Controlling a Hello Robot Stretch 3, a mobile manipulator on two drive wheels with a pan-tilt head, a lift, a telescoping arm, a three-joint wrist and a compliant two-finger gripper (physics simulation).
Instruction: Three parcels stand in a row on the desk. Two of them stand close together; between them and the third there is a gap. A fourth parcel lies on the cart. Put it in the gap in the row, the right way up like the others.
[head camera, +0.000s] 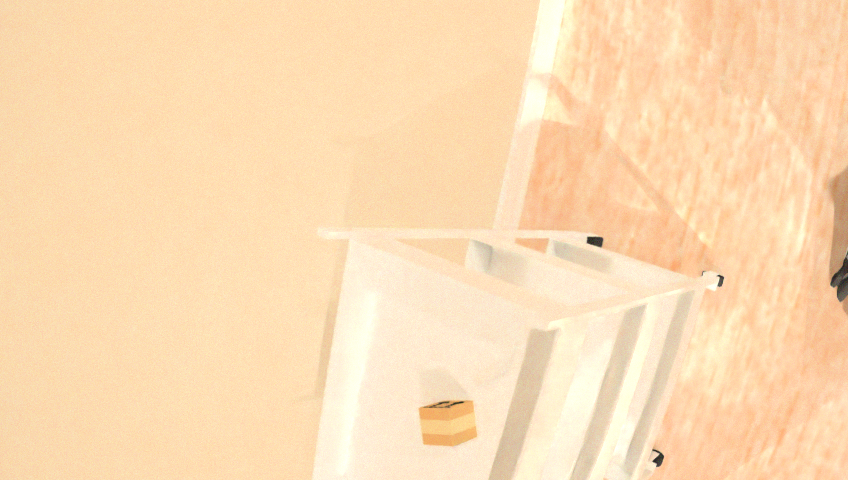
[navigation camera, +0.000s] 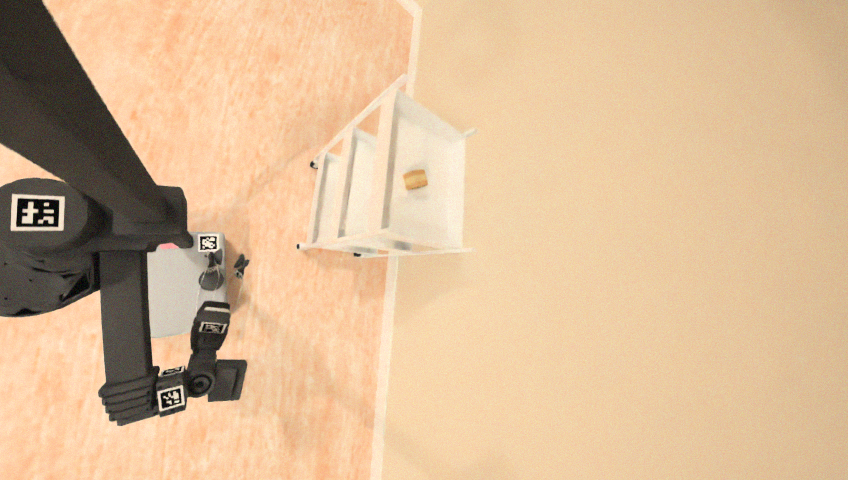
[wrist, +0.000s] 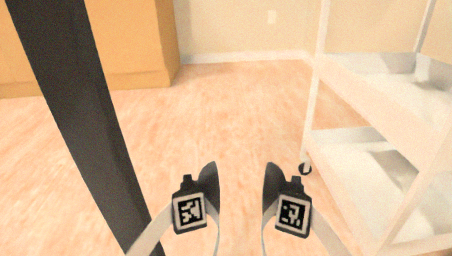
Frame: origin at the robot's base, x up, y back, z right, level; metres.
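Seen in the pictures: gripper, between the fingertips: (navigation camera: 231, 251); robot's base, origin of its link: (navigation camera: 210, 278).
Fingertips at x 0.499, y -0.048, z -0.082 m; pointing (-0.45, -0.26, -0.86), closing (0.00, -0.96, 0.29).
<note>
Offsets run from my fingertips to a thing's top centre. "*": to the spot under its first point.
A small orange parcel with a paler band @[dx +0.214, dy -0.466, dz -0.197 m] (head camera: 448, 424) (navigation camera: 415, 179) lies on the top shelf of the white cart @[* dx +0.164, dy -0.594, dz -0.138 m] (head camera: 392, 356) (navigation camera: 428, 220) (wrist: 367, 112). Dark marks show on one of its faces in the head view. My gripper (wrist: 241, 180) (navigation camera: 228, 262) is open, with nothing between its fingers. It is over the floor beside the robot's base, apart from the cart; in the wrist view the cart's lower shelves are to its right. The desk and the three parcels in a row do not show in these views.
The cart stands by the beige wall (head camera: 178, 178) (navigation camera: 624, 237). An orange-brown cabinet (wrist: 125, 40) stands at the upper left of the wrist view. My dark mast (wrist: 80, 110) runs down that view's left side. A cart wheel (wrist: 305, 168) is right of the fingers.
</note>
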